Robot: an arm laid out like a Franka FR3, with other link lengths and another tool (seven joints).
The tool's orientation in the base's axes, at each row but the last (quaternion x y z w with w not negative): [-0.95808 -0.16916 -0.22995 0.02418]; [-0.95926 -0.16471 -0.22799 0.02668]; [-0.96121 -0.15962 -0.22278 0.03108]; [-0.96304 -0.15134 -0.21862 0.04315]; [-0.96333 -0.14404 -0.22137 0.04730]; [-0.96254 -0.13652 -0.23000 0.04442]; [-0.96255 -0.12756 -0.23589 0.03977]
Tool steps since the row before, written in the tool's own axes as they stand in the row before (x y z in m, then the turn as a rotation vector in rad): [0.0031 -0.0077 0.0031 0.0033 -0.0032 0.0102]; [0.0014 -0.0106 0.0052 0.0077 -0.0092 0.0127]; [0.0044 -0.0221 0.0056 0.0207 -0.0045 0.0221]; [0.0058 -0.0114 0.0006 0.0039 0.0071 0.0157]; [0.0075 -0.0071 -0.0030 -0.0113 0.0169 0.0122]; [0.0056 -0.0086 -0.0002 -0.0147 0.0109 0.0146]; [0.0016 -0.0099 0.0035 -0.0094 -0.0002 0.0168]
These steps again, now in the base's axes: [0.0014 0.0086 -0.0016 0.0061 0.0053 -0.0077]; [-0.0001 0.0111 -0.0043 0.0089 0.0126 -0.0081]; [-0.0010 0.0230 -0.0034 0.0254 0.0132 -0.0108]; [0.0017 0.0125 0.0022 0.0120 -0.0033 -0.0126]; [0.0031 0.0082 0.0062 0.0004 -0.0171 -0.0164]; [0.0023 0.0096 0.0029 -0.0032 -0.0118 -0.0199]; [0.0003 0.0104 -0.0022 -0.0006 0.0004 -0.0192]
